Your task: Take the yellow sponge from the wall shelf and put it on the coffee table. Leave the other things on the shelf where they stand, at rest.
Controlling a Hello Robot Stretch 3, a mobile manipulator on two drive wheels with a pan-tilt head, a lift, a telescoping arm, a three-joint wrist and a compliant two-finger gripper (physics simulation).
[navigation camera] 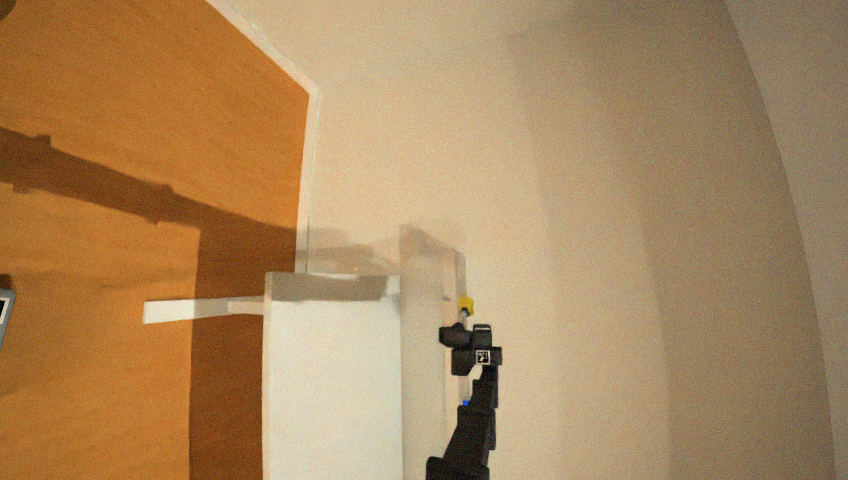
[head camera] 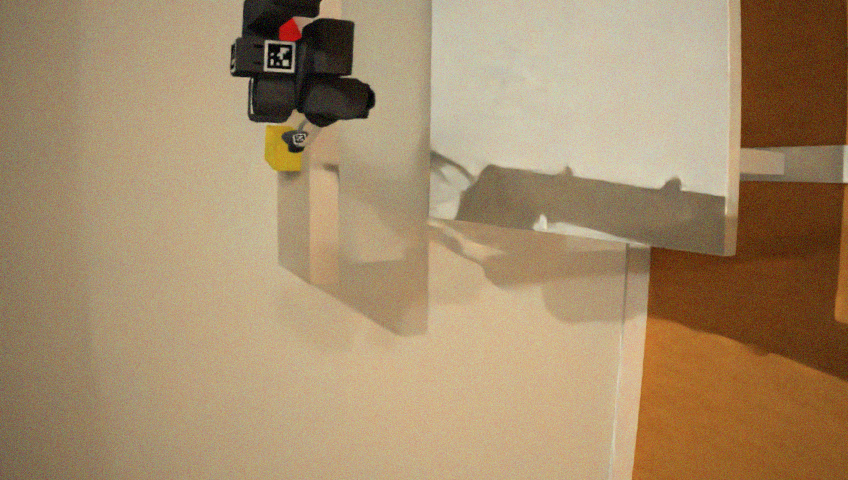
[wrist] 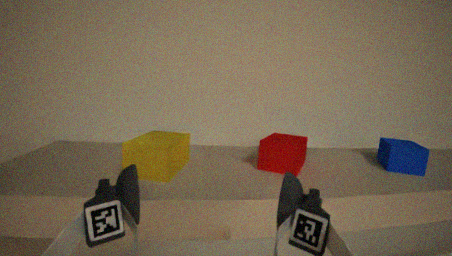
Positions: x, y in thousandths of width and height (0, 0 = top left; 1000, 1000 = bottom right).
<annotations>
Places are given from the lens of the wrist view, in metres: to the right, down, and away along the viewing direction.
gripper (wrist: 466, 736): -0.01, 0.04, 0.18
yellow sponge (wrist: 351, 607): -0.08, 0.03, 0.29
red block (wrist: 618, 600): 0.08, 0.04, 0.35
blue block (wrist: 888, 611): 0.29, 0.05, 0.38
The marked spots on the blue block and the red block are 0.22 m apart.
</annotations>
